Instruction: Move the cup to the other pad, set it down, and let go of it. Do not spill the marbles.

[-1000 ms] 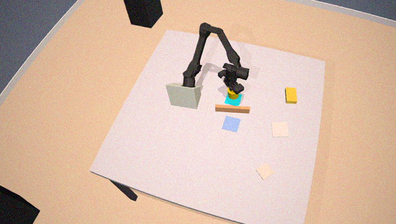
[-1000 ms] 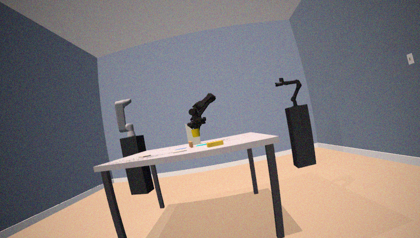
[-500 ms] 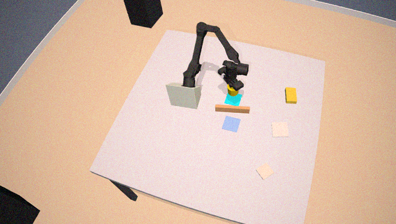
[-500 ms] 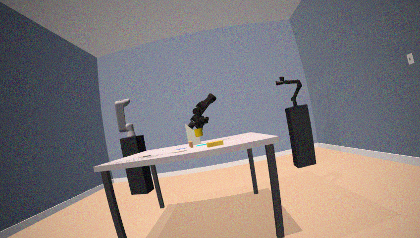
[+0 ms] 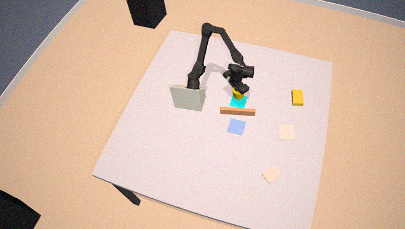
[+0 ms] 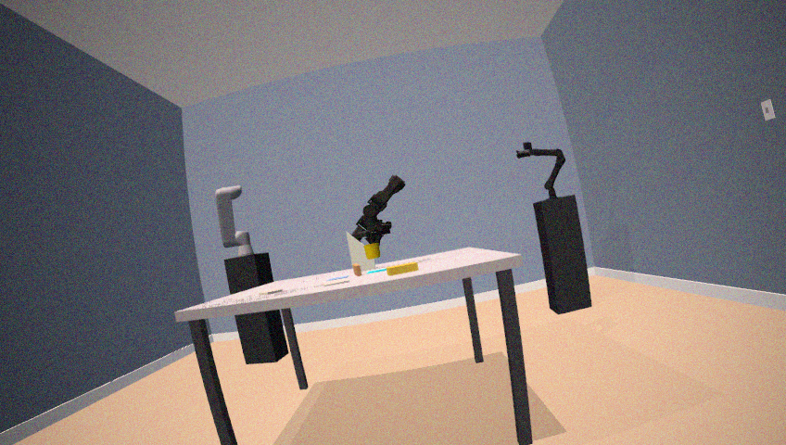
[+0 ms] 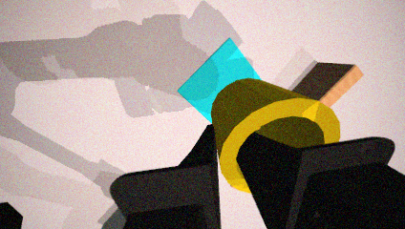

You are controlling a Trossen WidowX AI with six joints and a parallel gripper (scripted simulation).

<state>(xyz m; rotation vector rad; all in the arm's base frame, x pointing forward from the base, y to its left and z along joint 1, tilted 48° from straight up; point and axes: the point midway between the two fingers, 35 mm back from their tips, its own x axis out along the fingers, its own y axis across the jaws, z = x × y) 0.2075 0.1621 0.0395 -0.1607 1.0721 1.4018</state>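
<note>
Now: gripper tip 2 cm short of the cyan pad, 1 cm to the left of it and 10 cm above it. The rest, counted from my gripper tip: yellow cup (2 cm ahead, 2 cm to the right); then low brown bar (5 cm ahead, 10 cm to the right, 8 cm below).
</note>
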